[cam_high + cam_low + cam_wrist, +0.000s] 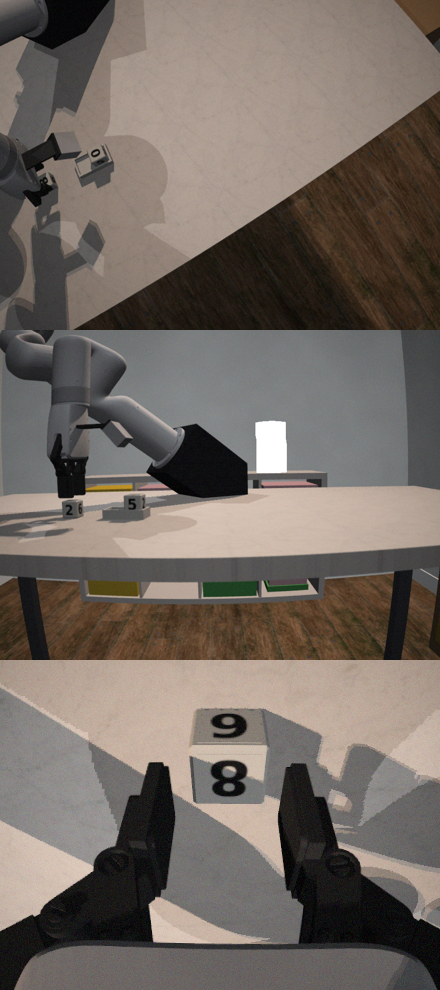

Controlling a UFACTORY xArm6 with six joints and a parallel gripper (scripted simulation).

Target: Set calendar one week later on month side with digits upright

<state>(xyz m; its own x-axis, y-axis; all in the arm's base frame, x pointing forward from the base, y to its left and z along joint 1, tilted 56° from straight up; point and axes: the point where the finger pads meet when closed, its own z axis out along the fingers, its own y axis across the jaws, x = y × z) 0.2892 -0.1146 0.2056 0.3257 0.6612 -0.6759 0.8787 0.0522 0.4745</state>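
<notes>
The white cube is 4 cm below my hand. Round my hand: grey tray (10 cm to the left, 5 cm below, 4 cm ahead).
</notes>
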